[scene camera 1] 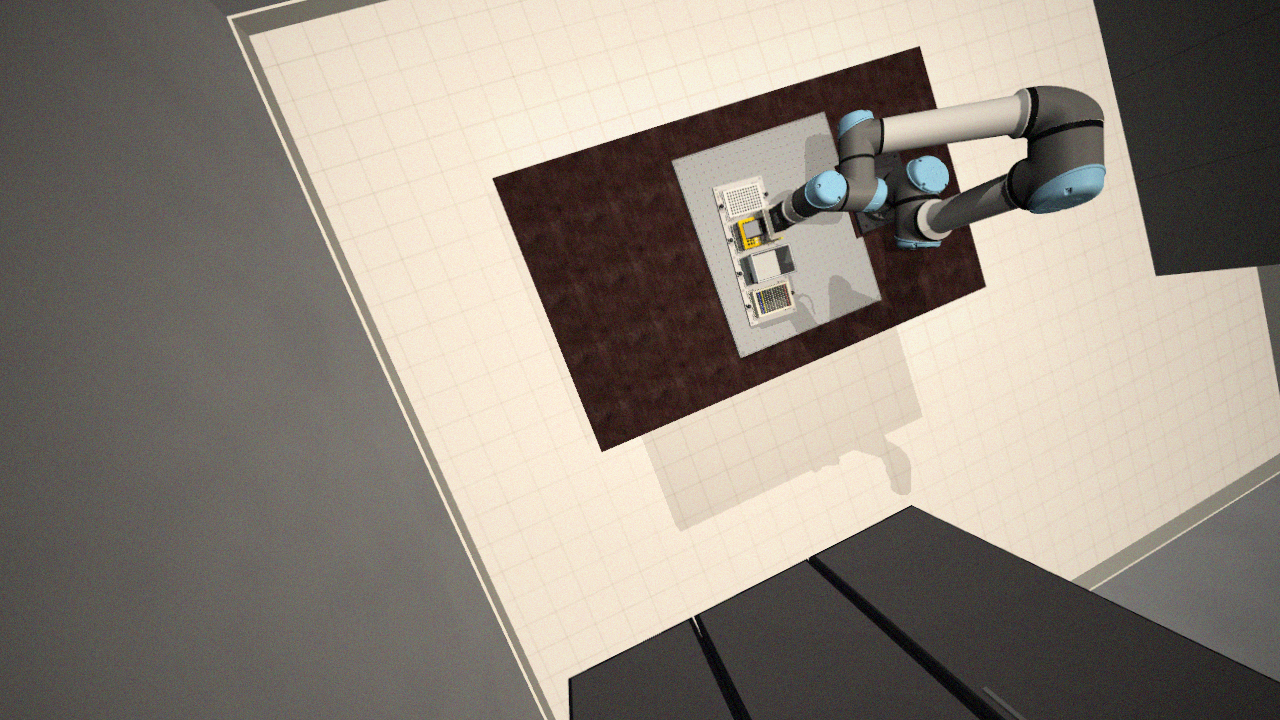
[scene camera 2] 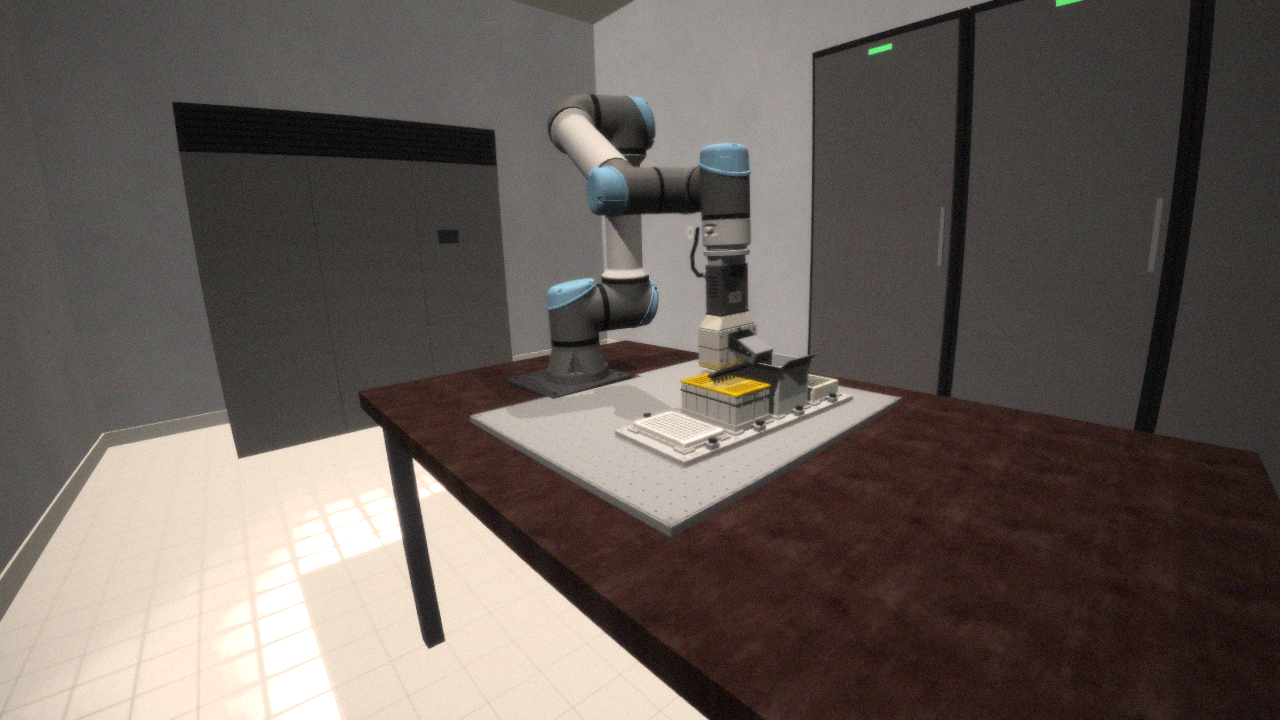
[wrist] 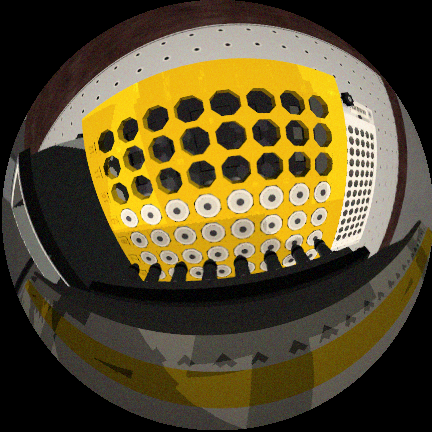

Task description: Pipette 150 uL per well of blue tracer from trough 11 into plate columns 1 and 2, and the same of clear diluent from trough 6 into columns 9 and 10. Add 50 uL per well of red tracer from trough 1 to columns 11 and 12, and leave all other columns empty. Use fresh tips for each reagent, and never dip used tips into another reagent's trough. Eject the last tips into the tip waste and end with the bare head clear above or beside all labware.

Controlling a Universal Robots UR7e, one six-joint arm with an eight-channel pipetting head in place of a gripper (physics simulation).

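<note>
My eight-channel head [scene camera 1: 774,234] [scene camera 2: 723,376] [wrist: 241,265] is low over the yellow tip rack [scene camera 1: 742,234] [scene camera 2: 726,407] [wrist: 215,75]. Its black nozzles look bare. They are close above a row of tips; whether they touch is hidden. In the wrist view, rack columns 12, 11 and 10 are empty holes, and columns 9, 8 and 7 hold white-rimmed tips. More tips show partly between the nozzles. The white well plate [scene camera 1: 742,199] [scene camera 2: 677,428] [wrist: 356,185] lies beside the rack; its wells look dark in the wrist view. The trough reservoir [scene camera 1: 773,301] [scene camera 2: 822,388] shows small coloured strips.
The grey tip waste bin [scene camera 1: 771,265] [scene camera 2: 789,389] [wrist: 55,200] stands directly beside the tip rack, between it and the reservoir, with raised walls. All labware sits in a row on a pale base plate with black knobs, on the perforated grey board [scene camera 1: 707,170] [scene camera 2: 572,447] [wrist: 227,37].
</note>
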